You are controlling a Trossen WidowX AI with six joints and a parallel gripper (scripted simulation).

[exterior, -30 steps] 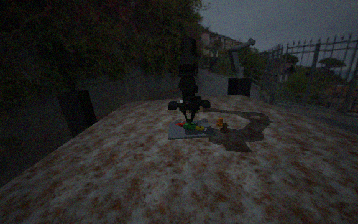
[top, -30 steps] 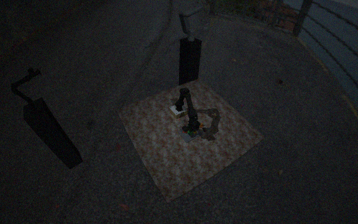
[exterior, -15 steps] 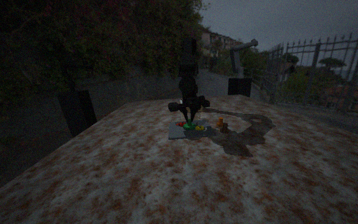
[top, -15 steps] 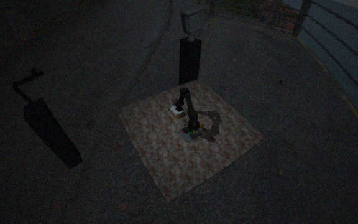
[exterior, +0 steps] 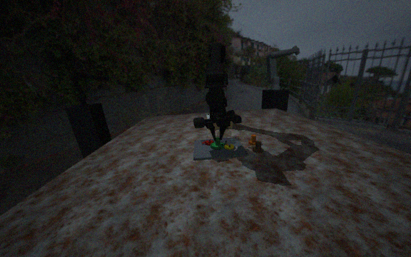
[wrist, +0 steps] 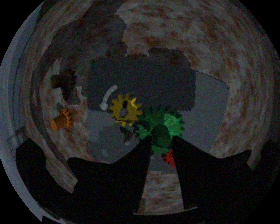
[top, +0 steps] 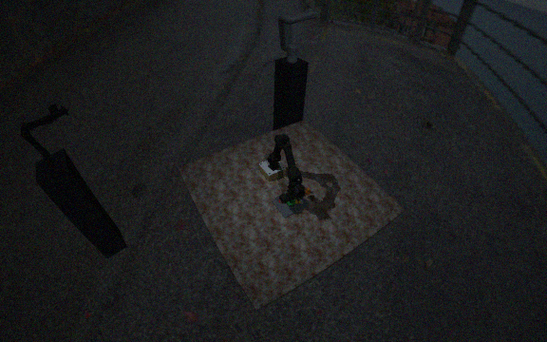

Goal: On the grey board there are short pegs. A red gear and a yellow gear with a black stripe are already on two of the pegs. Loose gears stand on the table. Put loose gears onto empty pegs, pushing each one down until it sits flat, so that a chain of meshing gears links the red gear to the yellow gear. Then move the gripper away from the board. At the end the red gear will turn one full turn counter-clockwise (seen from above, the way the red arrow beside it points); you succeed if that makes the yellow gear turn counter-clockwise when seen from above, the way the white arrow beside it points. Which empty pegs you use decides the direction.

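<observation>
Right now my gripper tip is 20 mm above the green gear. From my gripper tip the other things lie so: white arrow (70 mm to the left, 40 mm ahead, 30 mm below); red gear (40 mm behind, 30 mm to the right, 20 mm below); yellow gear (40 mm to the left, 20 mm below, 20 mm ahead).
</observation>
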